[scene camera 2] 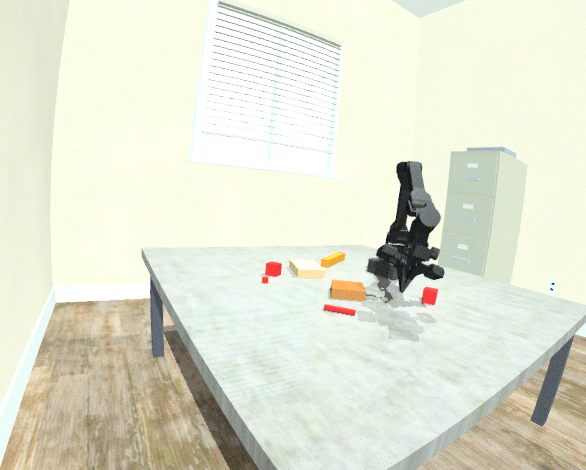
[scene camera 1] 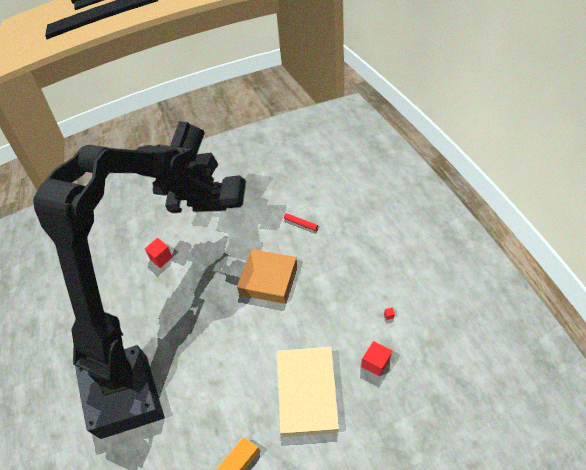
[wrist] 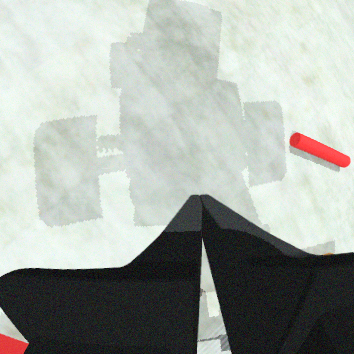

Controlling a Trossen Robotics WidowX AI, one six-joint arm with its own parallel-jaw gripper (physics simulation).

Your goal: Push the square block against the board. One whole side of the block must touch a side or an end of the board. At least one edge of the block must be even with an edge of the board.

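Frame: origin at the arm's base, x left, y back, z up, level; centimetres.
Where they show: gripper, fingertip midpoint: [scene camera 2: 401, 292] [scene camera 1: 225, 208] [wrist: 198, 202]; arm's base, link origin: [scene camera 2: 394, 262] [scene camera 1: 115, 376].
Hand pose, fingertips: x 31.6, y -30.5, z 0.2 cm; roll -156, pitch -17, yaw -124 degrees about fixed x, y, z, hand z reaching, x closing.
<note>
Each offset is from my fingertips to the top centre of the thing.
The square block @(dx -17.6, dy -3.7, dz -2.9 cm) [scene camera 1: 268, 274] [scene camera 2: 348, 290] is orange-brown and lies flat, apart from the board. The board @(dx -44.1, dy -2.3, dz -2.9 cm) [scene camera 1: 307, 390] [scene camera 2: 307, 268] is a flat, pale cream rectangle; in scene camera 1 it lies below and to the right of the block. My gripper [scene camera 2: 402, 290] [wrist: 198, 202] is shut and empty, pointing down. In scene camera 2 its tips are right of the block and left of a red cube, apart from both. In scene camera 1 the gripper body is up and left of the block and hides the fingertips. The fingers hide nearly all of the block in the wrist view.
A red cube @(dx -3.0, dy +17.3, dz -1.8 cm) [scene camera 1: 158, 252] [scene camera 2: 429, 295] lies left of the block in scene camera 1. A red rod @(dx -6.0, dy -15.2, dz -4.4 cm) [scene camera 1: 301, 222] [scene camera 2: 339, 310] [wrist: 320, 149] lies behind it. Another red cube @(dx -43.2, dy -16.1, dz -1.8 cm) [scene camera 1: 376, 358] [scene camera 2: 273, 269] and a tiny one @(dx -35.0, dy -22.9, dz -4.2 cm) [scene camera 1: 389, 313] [scene camera 2: 265, 280] lie right of the board. An orange bar @(dx -56.3, dy +19.1, dz -2.7 cm) [scene camera 1: 240, 454] [scene camera 2: 333, 259] lies near the board.
</note>
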